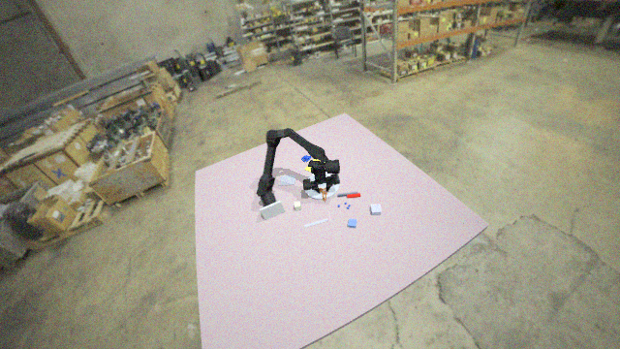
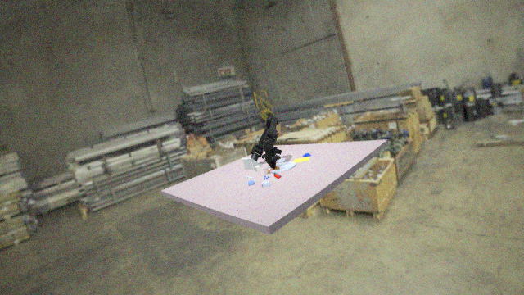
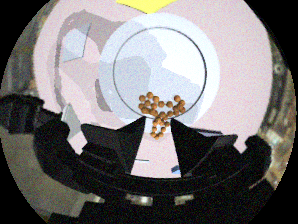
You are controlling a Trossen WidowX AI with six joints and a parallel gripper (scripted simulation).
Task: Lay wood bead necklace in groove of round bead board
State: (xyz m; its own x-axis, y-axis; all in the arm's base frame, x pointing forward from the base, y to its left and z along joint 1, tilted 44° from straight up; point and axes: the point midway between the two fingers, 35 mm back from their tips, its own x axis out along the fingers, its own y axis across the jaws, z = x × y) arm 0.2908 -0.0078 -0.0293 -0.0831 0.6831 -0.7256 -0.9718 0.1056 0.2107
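My gripper tip is 13 cm short of the red-handled tool, 7 cm to the left of it and 1 cm above it. Round my gripper tip: white stick (16 cm to the right, 10 cm behind, 2 cm below); cream cube (15 cm behind, 3 cm to the right); blue block (24 cm to the right, 6 cm ahead, 1 cm below).
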